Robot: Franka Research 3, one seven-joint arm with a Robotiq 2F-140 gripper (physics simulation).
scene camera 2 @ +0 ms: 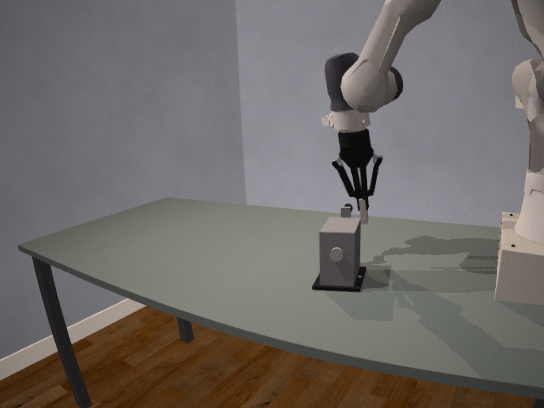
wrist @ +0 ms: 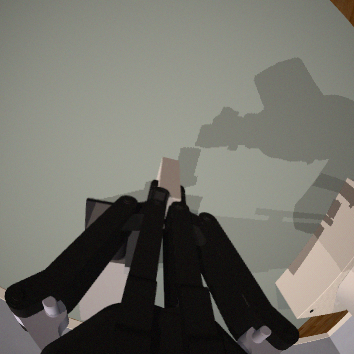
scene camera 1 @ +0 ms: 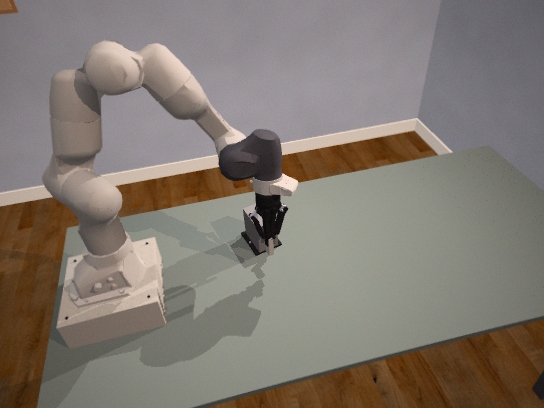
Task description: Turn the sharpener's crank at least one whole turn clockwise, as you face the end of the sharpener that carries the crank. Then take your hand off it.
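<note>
The grey box-shaped sharpener [scene camera 1: 250, 223] [scene camera 2: 340, 255] [wrist: 102, 287] stands upright on its black base plate [scene camera 1: 258, 251] [scene camera 2: 337, 287]. In scene camera 2 the grey crank arm [scene camera 2: 345, 213] rises above the top of the box on the far side, with its black knob [scene camera 2: 348, 206] at the upper end. My gripper [scene camera 1: 271, 246] [scene camera 2: 363, 211] [wrist: 166, 171] is shut and empty, pointing down, its pale fingertips pressed together. In scene camera 2 the fingertips are a little right of the crank, with a narrow gap showing. The gripper hides the crank in scene camera 1; the wrist view does not show it clearly.
The sharpener stands on the green table [scene camera 1: 400, 250] [scene camera 2: 225, 260]. The robot's pale base block [scene camera 1: 115, 320] [scene camera 2: 520, 280] [wrist: 320, 265] stands at the table's end, on the left in scene camera 1. Shadows of the arm fall across the table between base and sharpener.
</note>
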